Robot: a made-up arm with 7 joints.
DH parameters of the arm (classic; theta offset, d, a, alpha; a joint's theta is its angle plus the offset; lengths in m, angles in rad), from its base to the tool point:
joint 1: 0 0.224 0 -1.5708
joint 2: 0 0 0 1.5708
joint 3: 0 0.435 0.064 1.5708
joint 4: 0 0 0.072 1.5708
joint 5: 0 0.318 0 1.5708
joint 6: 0 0 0.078 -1.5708
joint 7: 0 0.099 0 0
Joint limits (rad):
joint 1: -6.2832..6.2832
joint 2: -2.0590..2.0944
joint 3: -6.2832..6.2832
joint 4: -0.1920..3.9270
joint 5: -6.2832..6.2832
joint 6: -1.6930..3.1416
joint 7: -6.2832..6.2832
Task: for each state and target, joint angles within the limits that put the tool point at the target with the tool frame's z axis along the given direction. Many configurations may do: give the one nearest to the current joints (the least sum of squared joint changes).
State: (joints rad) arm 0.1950 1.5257 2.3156 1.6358 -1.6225 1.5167 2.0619
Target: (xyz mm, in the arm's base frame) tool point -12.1 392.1 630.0 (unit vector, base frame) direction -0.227 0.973 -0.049
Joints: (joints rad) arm 0.4855 1.2390 2.4450 0.9987 -2.0893 1.2481 2.0619
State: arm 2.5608 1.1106 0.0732 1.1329 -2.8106 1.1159 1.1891
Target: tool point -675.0 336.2 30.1 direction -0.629 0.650 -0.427
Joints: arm 2.4606 1.2022 0.3497 1.8296 -2.5285 0.6530 1.1891
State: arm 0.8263 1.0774 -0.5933 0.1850 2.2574 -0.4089 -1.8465
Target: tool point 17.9 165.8 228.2 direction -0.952 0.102 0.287
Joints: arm 1.2198 1.5782 -1.1997 -0.1899 3.2197 -1.1454 -1.8465
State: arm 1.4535 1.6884 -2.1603 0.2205 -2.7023 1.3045 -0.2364
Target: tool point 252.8 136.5 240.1 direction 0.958 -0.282 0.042
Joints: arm 1.9195 1.3493 -1.6009 0.3695 -2.8801 0.6045 -0.2364
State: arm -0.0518 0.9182 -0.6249 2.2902 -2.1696 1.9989 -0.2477
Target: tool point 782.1 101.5 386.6 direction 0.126 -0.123 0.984
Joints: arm 0.4473 1.0596 -0.6033 1.9973 -2.4483 1.8912 -0.2477
